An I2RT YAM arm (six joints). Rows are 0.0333 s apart.
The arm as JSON. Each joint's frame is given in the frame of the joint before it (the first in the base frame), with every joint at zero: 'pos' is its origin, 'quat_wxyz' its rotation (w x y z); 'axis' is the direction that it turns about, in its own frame. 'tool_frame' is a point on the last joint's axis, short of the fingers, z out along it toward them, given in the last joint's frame.
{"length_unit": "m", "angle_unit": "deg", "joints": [
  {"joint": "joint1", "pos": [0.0, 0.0, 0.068], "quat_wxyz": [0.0, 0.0, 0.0, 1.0], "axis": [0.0, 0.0, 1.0]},
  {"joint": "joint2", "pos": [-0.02, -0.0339, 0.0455], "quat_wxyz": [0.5, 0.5, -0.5, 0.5], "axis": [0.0, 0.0, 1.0]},
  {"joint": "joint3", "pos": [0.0, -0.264, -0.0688], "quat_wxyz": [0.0, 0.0, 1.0, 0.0], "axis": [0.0, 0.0, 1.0]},
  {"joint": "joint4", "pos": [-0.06, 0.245, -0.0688], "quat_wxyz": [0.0, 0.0, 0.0, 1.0], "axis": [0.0, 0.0, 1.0]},
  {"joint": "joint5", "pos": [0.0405, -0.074, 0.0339], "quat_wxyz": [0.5, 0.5, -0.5, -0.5], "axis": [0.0, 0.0, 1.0]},
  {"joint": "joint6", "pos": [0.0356, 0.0, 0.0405], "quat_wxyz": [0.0, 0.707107, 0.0, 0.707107], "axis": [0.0, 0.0, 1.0]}
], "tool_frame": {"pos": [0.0, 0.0, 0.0], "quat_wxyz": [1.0, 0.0, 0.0, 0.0]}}
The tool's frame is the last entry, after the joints.
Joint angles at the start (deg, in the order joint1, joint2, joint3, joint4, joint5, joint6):
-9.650 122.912 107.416 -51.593 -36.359 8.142
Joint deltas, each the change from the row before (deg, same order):
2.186 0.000 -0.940 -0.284 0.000 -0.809
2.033 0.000 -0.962 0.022 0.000 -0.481
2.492 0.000 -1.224 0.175 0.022 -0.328
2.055 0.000 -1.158 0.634 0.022 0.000
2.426 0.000 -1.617 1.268 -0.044 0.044
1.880 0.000 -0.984 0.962 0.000 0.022
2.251 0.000 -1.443 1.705 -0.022 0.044
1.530 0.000 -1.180 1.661 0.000 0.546
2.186 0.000 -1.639 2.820 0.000 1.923
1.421 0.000 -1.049 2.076 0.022 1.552
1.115 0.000 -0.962 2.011 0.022 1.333
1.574 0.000 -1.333 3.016 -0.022 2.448
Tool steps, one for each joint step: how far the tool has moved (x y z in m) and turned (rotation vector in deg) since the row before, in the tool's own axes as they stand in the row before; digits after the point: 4 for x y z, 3 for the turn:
0.0066 0.0111 0.0129 -0.528 2.276 -1.712
0.0058 0.0102 0.0123 -0.498 1.957 -1.450
0.0069 0.0124 0.0151 -0.574 2.313 -1.590
0.0052 0.0099 0.0129 -0.479 1.635 -1.251
0.0063 0.0111 0.0160 -0.641 1.725 -1.597
0.0040 0.0093 0.0115 -0.479 1.135 -1.398
0.0049 0.0105 0.0146 -0.626 1.131 -1.826
0.0032 0.0067 0.0105 -0.446 0.527 -0.902
0.0040 0.0098 0.0147 -0.707 0.371 -0.430
0.0024 0.0065 0.0094 -0.493 0.044 -0.123
0.0020 0.0048 0.0077 -0.439 -0.150 -0.120
0.0028 0.0070 0.0107 -0.750 -0.338 0.289

